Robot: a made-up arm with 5 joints.
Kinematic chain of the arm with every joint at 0, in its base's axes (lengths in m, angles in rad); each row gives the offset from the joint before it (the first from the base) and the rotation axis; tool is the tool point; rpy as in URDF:
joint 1: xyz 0 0 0.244 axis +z
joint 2: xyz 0 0 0 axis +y
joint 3: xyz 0.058 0 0.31 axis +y
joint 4: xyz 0.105 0 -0.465 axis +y
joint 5: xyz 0.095 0 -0.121 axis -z
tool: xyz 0 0 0 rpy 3.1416 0 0
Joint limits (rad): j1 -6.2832..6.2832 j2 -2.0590..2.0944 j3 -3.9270..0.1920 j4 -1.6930..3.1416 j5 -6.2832..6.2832
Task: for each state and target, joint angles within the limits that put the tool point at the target. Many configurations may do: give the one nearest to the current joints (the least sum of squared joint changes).
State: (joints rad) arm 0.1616 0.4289 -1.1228 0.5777 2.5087
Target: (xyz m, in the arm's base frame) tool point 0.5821 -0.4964 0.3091
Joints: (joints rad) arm -0.7061 0.3763 -1.4130 0.5010 2.5087
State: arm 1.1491 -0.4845 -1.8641 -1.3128 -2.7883
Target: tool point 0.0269 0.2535 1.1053
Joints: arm 1.4651 -0.0857 -2.2525 -0.3878 -2.7883
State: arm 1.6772 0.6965 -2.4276 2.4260 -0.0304
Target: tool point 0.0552 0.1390 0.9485
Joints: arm 1.1928 -0.0938 -2.8394 2.6231 -0.0304
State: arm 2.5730 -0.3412 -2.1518 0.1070 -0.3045
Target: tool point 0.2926 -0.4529 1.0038
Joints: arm 2.1444 -0.8896 -2.4909 -0.0206 -0.3045
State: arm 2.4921 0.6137 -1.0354 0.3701 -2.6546
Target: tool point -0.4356 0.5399 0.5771
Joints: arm 2.2497 0.0236 -1.3704 0.2752 -2.6546
